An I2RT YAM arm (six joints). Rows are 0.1 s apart.
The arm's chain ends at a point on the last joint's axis. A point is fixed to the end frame.
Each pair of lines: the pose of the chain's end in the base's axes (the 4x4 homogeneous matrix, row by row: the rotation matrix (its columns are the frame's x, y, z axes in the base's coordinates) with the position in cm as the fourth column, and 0 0 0 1 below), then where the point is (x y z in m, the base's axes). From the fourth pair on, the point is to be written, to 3 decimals.
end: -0.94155 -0.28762 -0.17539 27.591; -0.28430 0.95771 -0.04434 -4.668; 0.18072 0.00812 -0.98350 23.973; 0 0 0 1
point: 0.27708 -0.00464 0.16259
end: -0.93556 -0.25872 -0.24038 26.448; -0.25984 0.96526 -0.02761 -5.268; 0.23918 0.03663 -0.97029 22.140; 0 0 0 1
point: 0.26183 -0.00977 0.14477
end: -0.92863 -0.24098 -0.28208 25.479; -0.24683 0.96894 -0.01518 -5.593; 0.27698 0.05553 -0.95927 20.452; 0 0 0 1
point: 0.24957 -0.01231 0.12843
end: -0.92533 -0.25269 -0.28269 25.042; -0.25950 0.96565 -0.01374 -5.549; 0.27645 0.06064 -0.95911 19.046; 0 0 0 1
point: 0.245 -0.012 0.115
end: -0.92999 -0.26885 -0.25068 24.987; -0.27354 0.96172 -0.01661 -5.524; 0.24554 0.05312 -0.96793 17.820; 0 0 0 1
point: 0.246 -0.011 0.102
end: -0.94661 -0.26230 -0.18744 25.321; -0.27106 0.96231 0.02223 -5.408; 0.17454 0.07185 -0.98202 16.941; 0 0 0 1
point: 0.255 -0.007 0.095
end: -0.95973 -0.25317 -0.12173 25.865; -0.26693 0.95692 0.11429 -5.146; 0.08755 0.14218 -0.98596 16.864; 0 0 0 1
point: 0.266 0.002 0.099
